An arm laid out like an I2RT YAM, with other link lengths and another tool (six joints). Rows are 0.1 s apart.
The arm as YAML. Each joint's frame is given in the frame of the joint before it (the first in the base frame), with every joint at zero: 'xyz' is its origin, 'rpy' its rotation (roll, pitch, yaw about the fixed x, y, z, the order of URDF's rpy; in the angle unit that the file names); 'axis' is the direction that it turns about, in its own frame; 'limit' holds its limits. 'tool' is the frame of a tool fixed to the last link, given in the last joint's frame.
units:
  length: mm
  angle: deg
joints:
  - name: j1
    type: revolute
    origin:
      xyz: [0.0, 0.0, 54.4]
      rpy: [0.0, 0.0, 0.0]
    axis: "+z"
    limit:
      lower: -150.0
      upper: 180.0
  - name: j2
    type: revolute
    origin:
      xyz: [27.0, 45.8, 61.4]
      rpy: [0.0, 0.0, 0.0]
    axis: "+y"
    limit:
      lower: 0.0
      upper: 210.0
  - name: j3
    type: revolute
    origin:
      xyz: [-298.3, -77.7, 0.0]
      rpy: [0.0, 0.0, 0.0]
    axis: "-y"
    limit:
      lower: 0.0
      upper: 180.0
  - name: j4
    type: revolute
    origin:
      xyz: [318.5, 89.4, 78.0]
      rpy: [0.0, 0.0, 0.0]
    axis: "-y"
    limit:
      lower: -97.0
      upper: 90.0
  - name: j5
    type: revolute
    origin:
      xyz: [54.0, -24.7, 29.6]
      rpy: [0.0, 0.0, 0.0]
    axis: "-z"
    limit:
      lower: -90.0
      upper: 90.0
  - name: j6
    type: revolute
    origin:
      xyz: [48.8, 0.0, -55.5]
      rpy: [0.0, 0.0, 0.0]
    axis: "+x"
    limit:
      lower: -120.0
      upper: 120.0
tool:
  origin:
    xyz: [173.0, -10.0, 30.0]
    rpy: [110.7, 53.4, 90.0]
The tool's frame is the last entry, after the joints.
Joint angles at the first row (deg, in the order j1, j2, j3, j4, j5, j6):
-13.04 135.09 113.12 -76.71 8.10 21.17
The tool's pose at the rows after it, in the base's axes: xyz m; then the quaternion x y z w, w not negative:
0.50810 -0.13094 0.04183 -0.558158 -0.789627 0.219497 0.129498
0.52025 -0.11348 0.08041 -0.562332 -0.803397 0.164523 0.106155
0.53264 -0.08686 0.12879 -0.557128 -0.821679 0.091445 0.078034
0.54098 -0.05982 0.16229 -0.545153 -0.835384 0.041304 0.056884
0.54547 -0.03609 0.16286 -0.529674 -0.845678 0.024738 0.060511
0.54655 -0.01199 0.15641 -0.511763 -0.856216 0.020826 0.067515
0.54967 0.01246 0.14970 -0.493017 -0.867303 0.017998 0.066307
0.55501 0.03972 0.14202 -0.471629 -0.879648 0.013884 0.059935
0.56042 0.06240 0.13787 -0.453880 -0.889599 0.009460 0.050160
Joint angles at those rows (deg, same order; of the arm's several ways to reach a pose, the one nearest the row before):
-13.04 132.31 114.30 -78.08 6.70 20.80
-12.99 128.11 115.22 -78.21 1.72 20.25
-12.82 123.17 116.25 -78.15 -5.17 19.35
-11.77 120.03 116.92 -77.69 -9.87 19.20
-10.07 120.07 116.90 -77.32 -11.94 19.25
-7.90 120.38 116.20 -76.88 -12.84 19.22
-5.47 120.51 115.13 -75.40 -13.26 19.25
-2.72 120.79 114.04 -73.12 -13.56 19.25
-0.40 121.01 113.43 -71.02 -13.65 19.27

